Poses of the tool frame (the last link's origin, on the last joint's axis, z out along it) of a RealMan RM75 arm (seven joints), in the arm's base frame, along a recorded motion.
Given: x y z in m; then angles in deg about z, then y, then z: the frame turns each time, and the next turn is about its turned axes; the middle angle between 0 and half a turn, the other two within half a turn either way.
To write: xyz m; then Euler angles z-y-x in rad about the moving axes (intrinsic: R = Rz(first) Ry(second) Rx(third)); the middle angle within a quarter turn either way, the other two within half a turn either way. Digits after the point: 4 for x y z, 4 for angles.
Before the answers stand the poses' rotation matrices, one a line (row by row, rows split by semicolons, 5 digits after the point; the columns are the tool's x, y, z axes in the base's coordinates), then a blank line. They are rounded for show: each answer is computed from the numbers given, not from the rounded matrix.
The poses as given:
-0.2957 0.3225 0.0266 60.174 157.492 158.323
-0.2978 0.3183 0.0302 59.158 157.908 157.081
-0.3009 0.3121 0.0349 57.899 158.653 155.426
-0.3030 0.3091 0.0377 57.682 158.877 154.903
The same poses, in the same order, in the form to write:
0.10654 0.97591 0.19040; 0.92849 -0.16616 0.33211; 0.35574 0.14140 -0.92383
0.10317 0.97580 0.19281; 0.93239 -0.16239 0.32291; 0.34640 0.14646 -0.92658
0.09784 0.97622 0.19344; 0.93853 -0.15516 0.30836; 0.33104 0.15138 -0.93139
0.09317 0.97683 0.19266; 0.94065 -0.14978 0.30455; 0.32635 0.15285 -0.93281

-0.2957 0.3225 0.0266 1.4566 -0.3637 2.9897
-0.2978 0.3183 0.0302 1.4606 -0.3537 2.9848
-0.3009 0.3121 0.0349 1.4669 -0.3374 2.9805
-0.3030 0.3091 0.0377 1.4721 -0.3324 2.9792

